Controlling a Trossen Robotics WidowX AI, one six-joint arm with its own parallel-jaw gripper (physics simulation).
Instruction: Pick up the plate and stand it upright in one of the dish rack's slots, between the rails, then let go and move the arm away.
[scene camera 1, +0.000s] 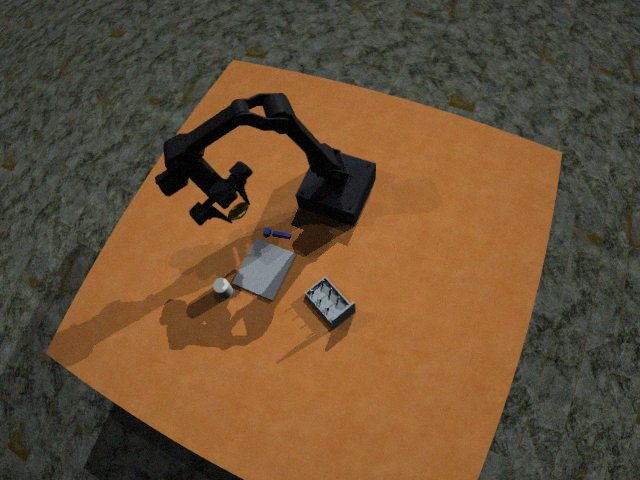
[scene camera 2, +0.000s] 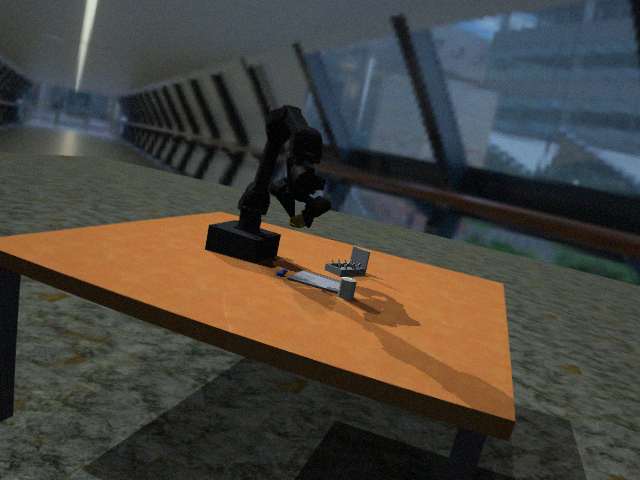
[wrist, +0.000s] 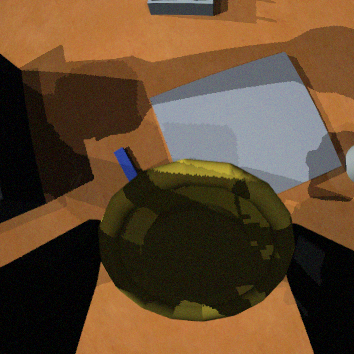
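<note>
A round yellow plate (scene camera 1: 238, 210) (scene camera 2: 296, 221) (wrist: 197, 245) is held by its opposite edges, high above the table, and looks tilted. My gripper (scene camera 1: 239, 210) (scene camera 2: 300, 222) (wrist: 194, 235) is shut on the plate, one finger at each side of its rim. The grey dish rack (scene camera 1: 334, 322) (scene camera 2: 345, 270) (wrist: 182, 9) stands on the table, well apart from the gripper, with short rail pegs and a taller wall at one end. In the wrist view part of the rack shows at the top edge, and its slots are out of sight there.
A flat grey board (scene camera 1: 266, 271) (scene camera 2: 315, 280) (wrist: 250, 120) lies between gripper and rack. A white cylinder (scene camera 1: 222, 287) (scene camera 2: 347, 288) (wrist: 350, 164) stands beside it. A blue object (scene camera 1: 281, 234) (scene camera 2: 281, 272) (wrist: 125, 164) lies near the board, towards the arm's black base (scene camera 1: 336, 191) (scene camera 2: 242, 241).
</note>
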